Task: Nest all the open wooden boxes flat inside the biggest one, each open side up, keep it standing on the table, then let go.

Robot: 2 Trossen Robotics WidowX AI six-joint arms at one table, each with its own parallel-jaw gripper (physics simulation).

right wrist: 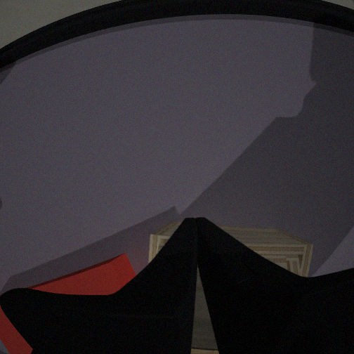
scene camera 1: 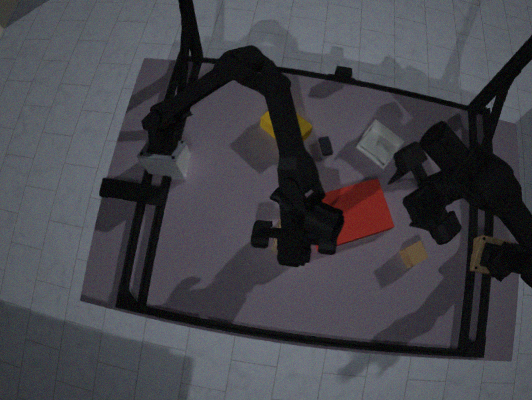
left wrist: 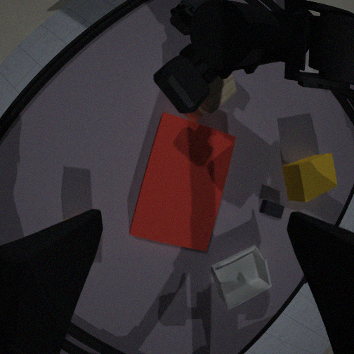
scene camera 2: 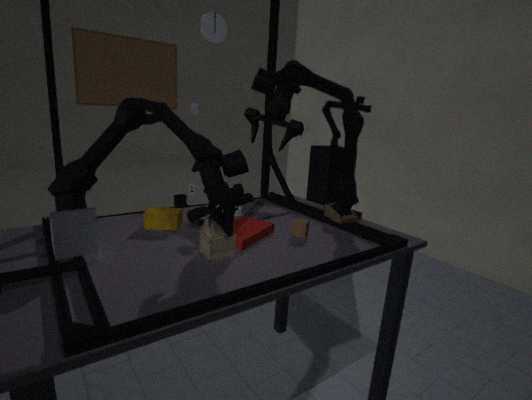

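Where they show: left gripper, fingertip midpoint: [scene camera 1: 400, 203] [scene camera 2: 265, 146]; right gripper, fingertip midpoint: [scene camera 2: 230, 236]; left arm's base, link origin: [scene camera 1: 492, 255] [scene camera 2: 341, 209]; right arm's base, link origin: [scene camera 1: 162, 148] [scene camera 2: 72, 217].
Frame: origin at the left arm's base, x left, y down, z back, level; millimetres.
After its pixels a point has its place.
Note:
The wooden boxes sit together at mid table, the biggest [scene camera 2: 217, 247] @(x 95, y 19, z -574 mm) [left wrist: 228, 94] [right wrist: 235, 232] standing open side up on the table beside the red block. An inner wooden box [scene camera 2: 212, 229] @(x 69, y -26, z -578 mm) leans and rises above its rim in scene camera 2. In the right wrist view the fingers cover most of the inside, so how the inner boxes lie and their number are hidden. My right gripper [scene camera 2: 229, 231] @(x 103, y -11, z -538 mm) [right wrist: 194, 226] is shut, fingertips together over the boxes, with no thing seen between them. My left gripper [scene camera 1: 402, 204] @(x -5, y -246, z -369 mm) [scene camera 2: 268, 145] @(x -5, y -246, z -369 mm) [left wrist: 198, 222] is open, empty and high above the table.
A flat red block [scene camera 1: 365, 215] @(x -43, y 25, z -379 mm) [scene camera 2: 256, 231] @(x 13, y 26, z -398 mm) [left wrist: 180, 200] lies close by. A white tray [scene camera 1: 382, 142] @(x -268, y 49, z -354 mm) [left wrist: 242, 277], a yellow block [scene camera 1: 265, 125] @(x -228, y 22, z -680 mm) [scene camera 2: 162, 218] @(x -204, y 16, z -641 mm) [left wrist: 302, 182], a small dark block [scene camera 1: 325, 145] @(x -214, y 38, z -513 mm) [left wrist: 271, 208] and a tan cube [scene camera 1: 413, 254] @(x 36, y 7, z -238 mm) [scene camera 2: 300, 228] @(x 51, y 25, z -245 mm) stand around it.

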